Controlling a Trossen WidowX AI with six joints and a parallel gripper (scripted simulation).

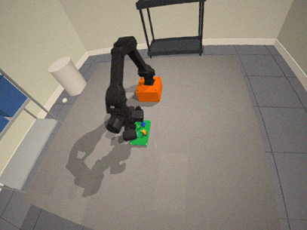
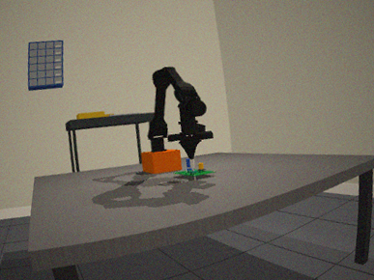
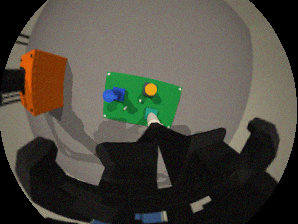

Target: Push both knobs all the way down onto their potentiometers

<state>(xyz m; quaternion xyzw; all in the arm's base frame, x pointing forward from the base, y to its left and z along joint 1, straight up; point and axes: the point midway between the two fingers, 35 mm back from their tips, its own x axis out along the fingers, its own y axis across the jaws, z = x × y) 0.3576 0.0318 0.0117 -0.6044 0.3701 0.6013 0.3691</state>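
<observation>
My gripper tip is 10 mm above the white knob. Also, from my gripper tip: blue knob: 70 mm behind, 20 mm below, 10 mm to the left.
</observation>
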